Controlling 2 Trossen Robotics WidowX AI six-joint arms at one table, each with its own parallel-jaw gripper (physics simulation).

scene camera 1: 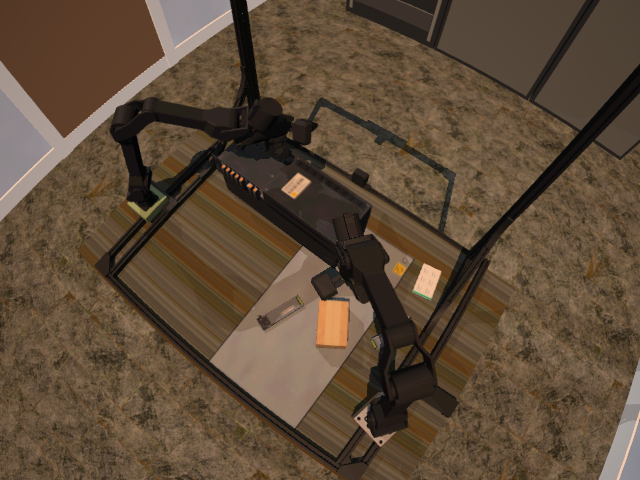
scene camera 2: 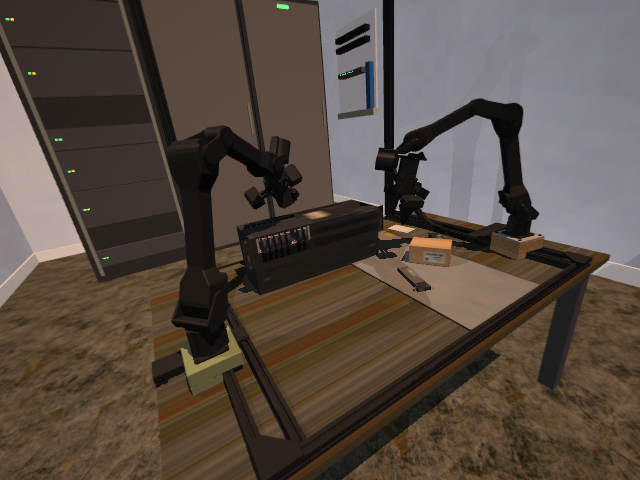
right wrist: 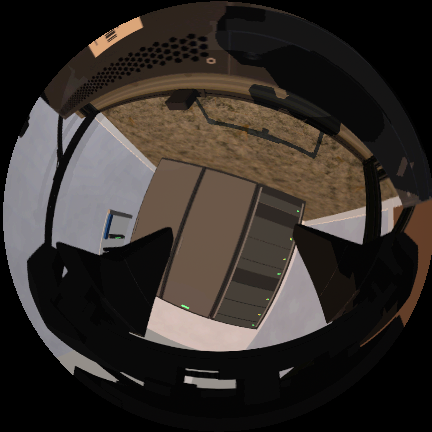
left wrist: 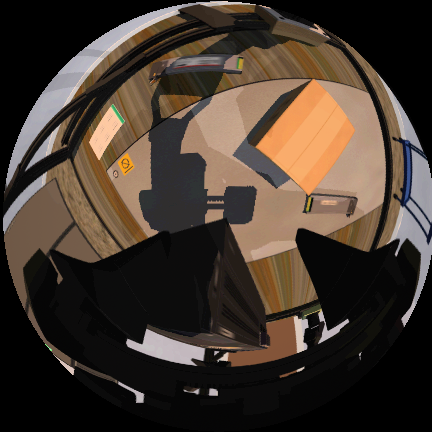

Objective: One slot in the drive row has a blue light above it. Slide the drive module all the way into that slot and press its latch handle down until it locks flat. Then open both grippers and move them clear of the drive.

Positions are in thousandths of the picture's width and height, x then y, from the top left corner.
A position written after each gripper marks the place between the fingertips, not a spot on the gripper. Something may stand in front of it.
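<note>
Grey mat (scene camera 1: 440,768), (scene camera 2: 732,611), (left wrist: 453,385). Left gripper (scene camera 2: 621,457), (scene camera 1: 541,574), (left wrist: 545,547): open, holding nothing. Right gripper (scene camera 1: 477,253), (scene camera 2: 426,403), (right wrist: 545,538): open, holding nothing.
</note>
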